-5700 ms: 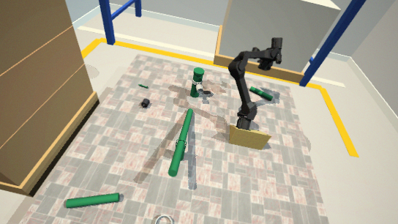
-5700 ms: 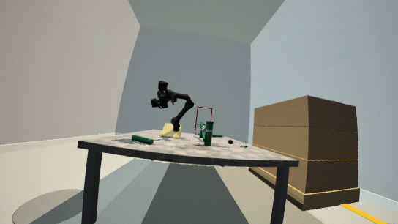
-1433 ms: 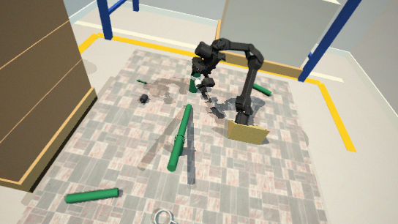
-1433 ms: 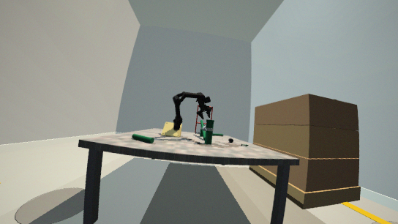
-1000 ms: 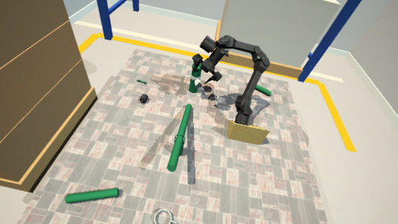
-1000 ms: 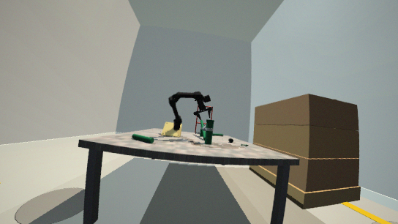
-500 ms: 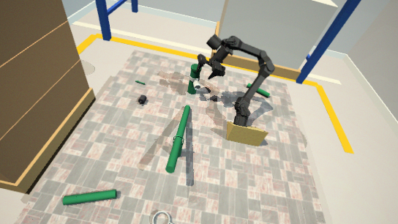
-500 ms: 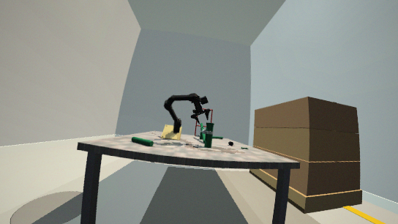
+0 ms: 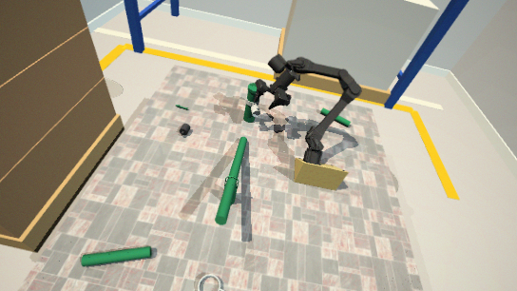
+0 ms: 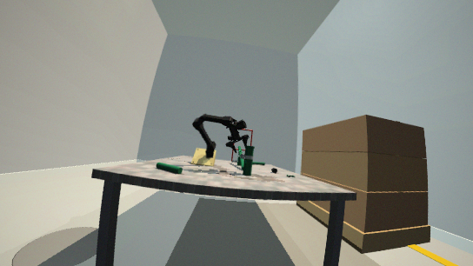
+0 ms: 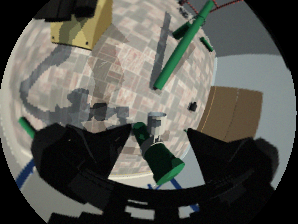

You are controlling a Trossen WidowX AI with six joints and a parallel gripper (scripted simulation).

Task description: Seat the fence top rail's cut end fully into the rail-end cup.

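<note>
Now: gripper tip 20 mm short of the grey rail-end cup, 20 mm to the left of it and 40 mm above it. The rest, counted from my gripper tip: small black part 350 mm ahead, 90 mm to the left, 150 mm below; small green piece 390 mm ahead, 90 mm to the right, 160 mm below; green tube 430 mm ahead, 670 mm to the left, 150 mm below.
</note>
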